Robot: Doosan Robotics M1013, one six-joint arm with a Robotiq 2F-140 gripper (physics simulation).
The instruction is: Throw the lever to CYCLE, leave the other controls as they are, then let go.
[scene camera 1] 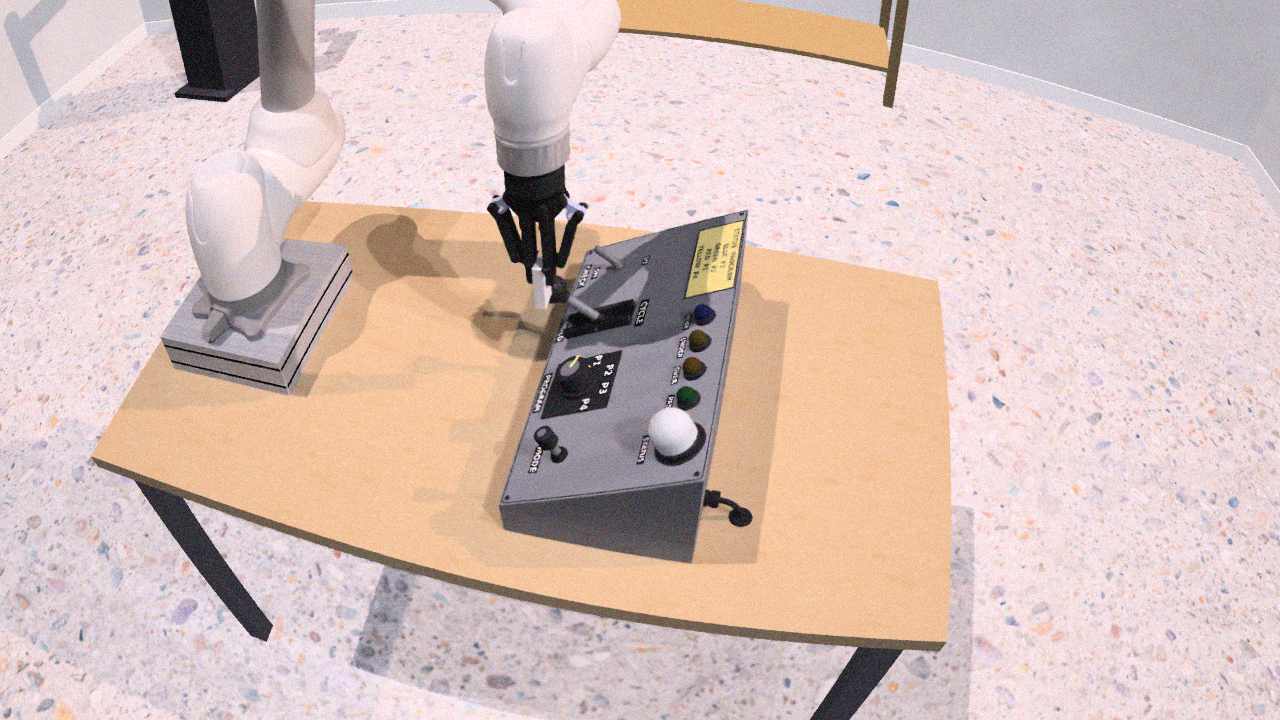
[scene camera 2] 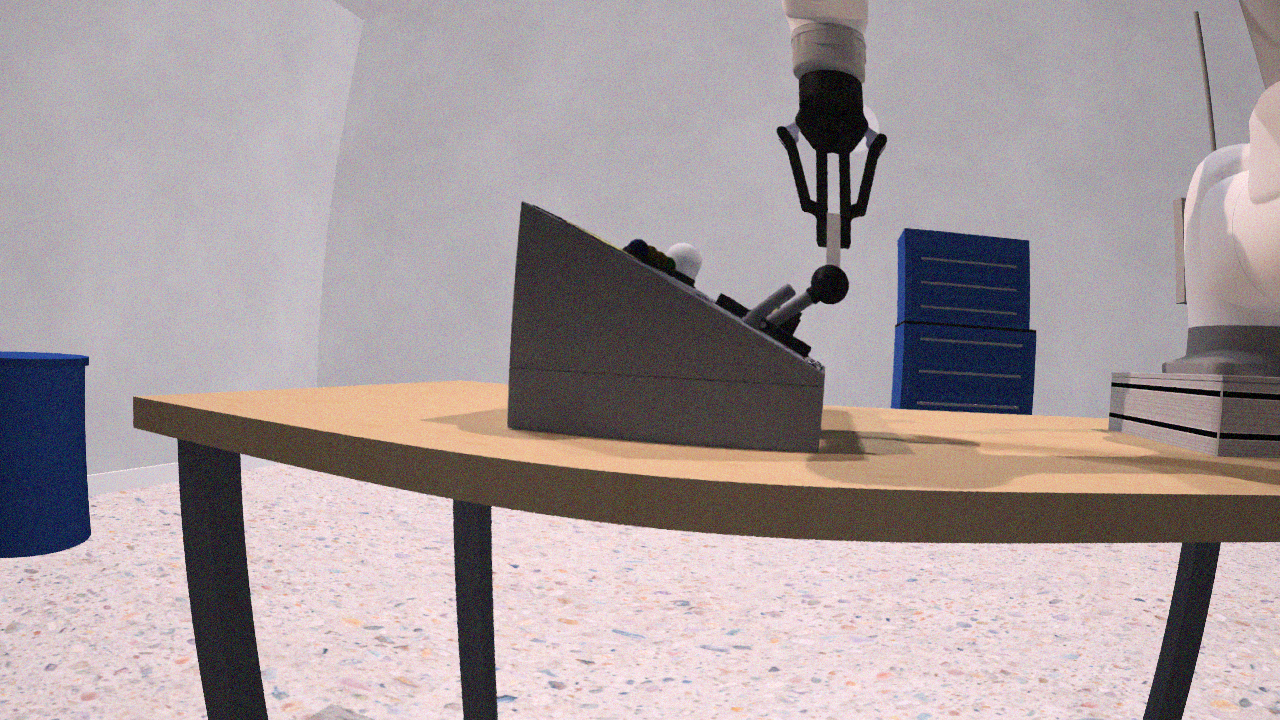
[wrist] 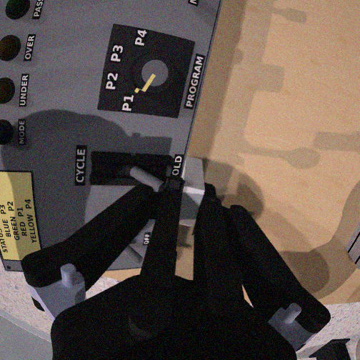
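The grey sloped control panel stands on the table. Its lever has a black ball knob and leans toward the HOLD end of its black slot, away from the CYCLE label. My gripper is shut and empty, pointing down. Its pale fingertips are at the ball knob, on the side away from CYCLE; whether they touch it I cannot tell. The knob is mostly hidden behind the fingers in the wrist view.
The program dial points at P1. A mode toggle, a grey toggle by the ON label, coloured lamps and a white dome are on the panel. The robot's base block stands on the table.
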